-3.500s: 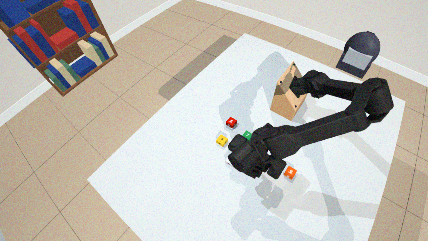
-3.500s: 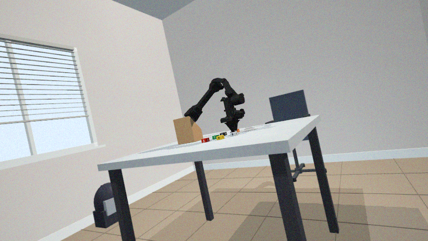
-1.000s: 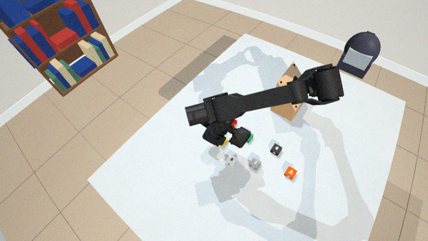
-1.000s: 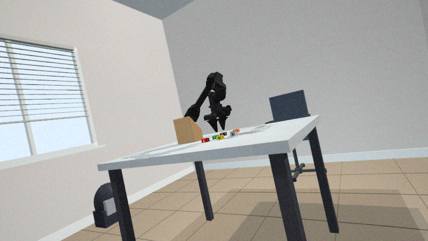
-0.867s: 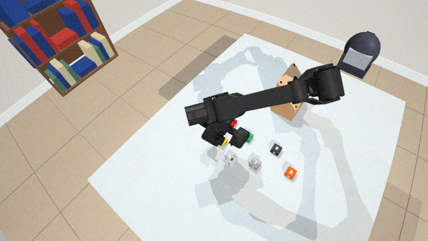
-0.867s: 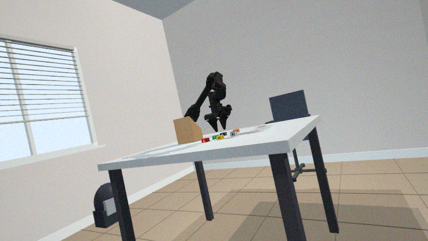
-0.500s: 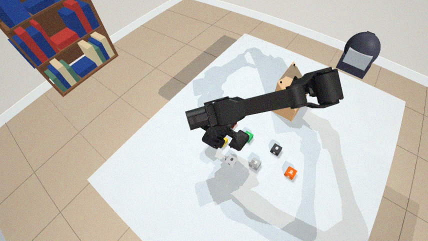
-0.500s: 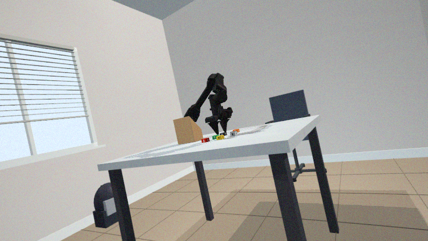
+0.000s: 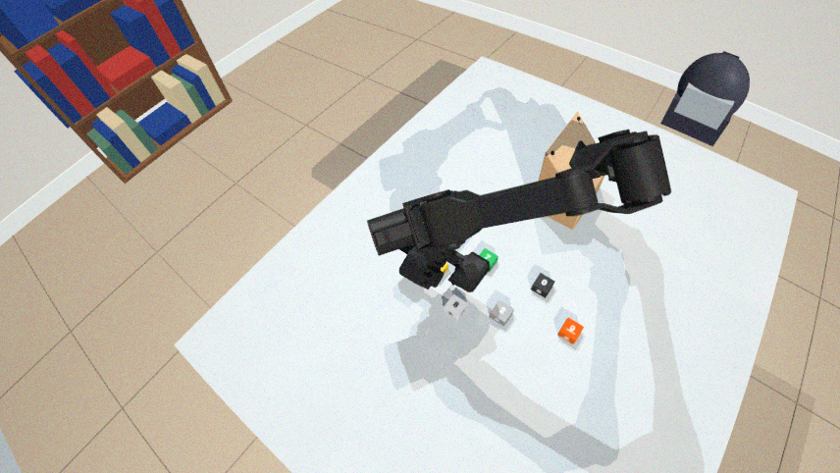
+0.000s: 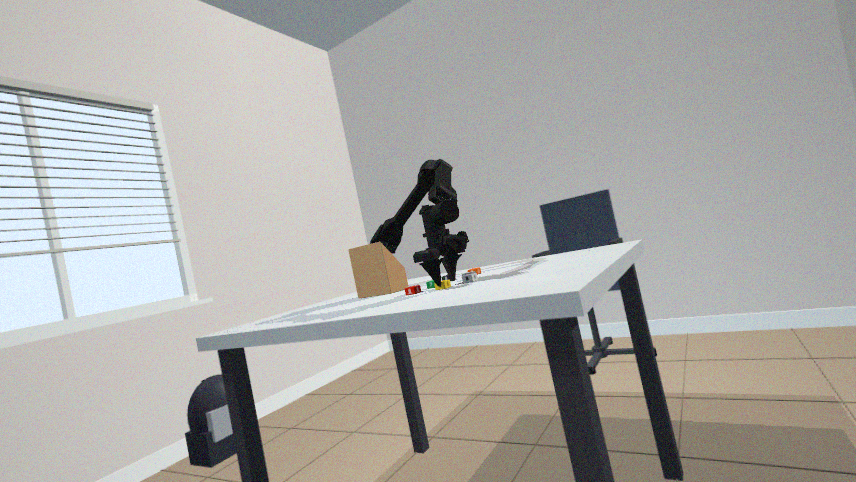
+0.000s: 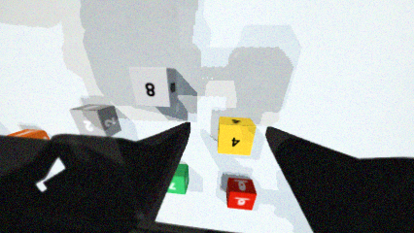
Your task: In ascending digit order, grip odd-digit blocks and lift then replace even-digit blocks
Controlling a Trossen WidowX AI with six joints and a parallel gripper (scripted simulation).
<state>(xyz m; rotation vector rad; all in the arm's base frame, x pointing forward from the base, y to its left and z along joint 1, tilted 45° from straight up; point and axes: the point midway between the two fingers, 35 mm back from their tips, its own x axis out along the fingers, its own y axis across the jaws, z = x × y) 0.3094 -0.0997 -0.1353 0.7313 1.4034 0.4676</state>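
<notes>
Now: the red block 10 cm behind my gripper tip and 1 cm to the right of it. From my gripper tip the other things lie so: yellow block (1 cm to the right, 1 cm behind); then white block (6 cm to the left, 5 cm ahead); then green block marked 7 (7 cm to the left, 7 cm behind).
</notes>
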